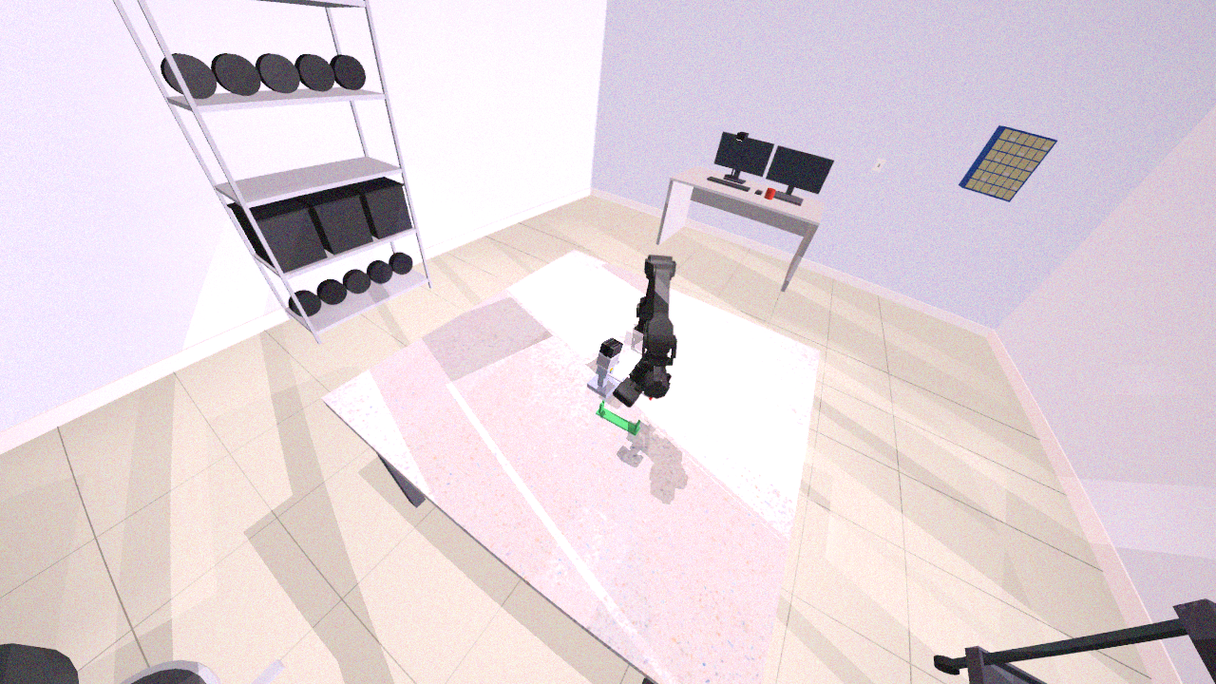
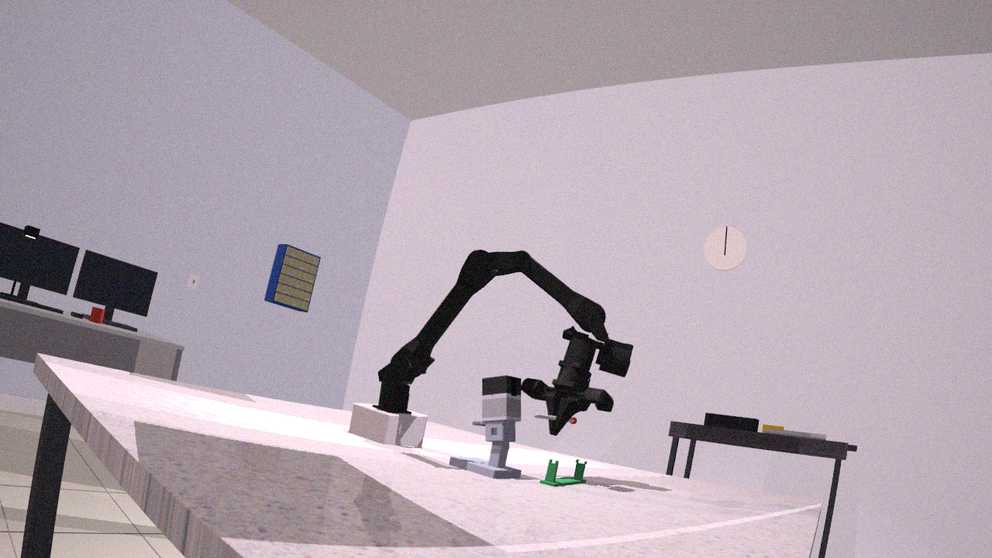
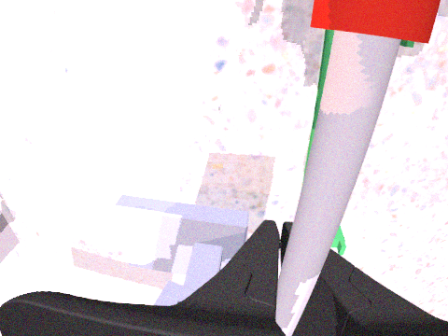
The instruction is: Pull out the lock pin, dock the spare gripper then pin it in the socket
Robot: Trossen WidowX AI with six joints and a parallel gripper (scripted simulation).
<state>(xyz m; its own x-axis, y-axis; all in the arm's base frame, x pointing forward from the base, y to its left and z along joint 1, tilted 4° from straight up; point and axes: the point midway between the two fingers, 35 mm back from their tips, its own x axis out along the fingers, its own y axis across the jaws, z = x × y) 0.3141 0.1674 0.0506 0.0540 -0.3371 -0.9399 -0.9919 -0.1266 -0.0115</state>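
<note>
My gripper tip is now 110 mm to the left of the grey mount, 40 mm past it and 40 mm above it. Also, from my gripper tip: spare gripper 120 mm to the right, 40 mm behind, 40 mm above; cradle 60 mm below, 40 mm ahead, 10 mm to the left.
</note>
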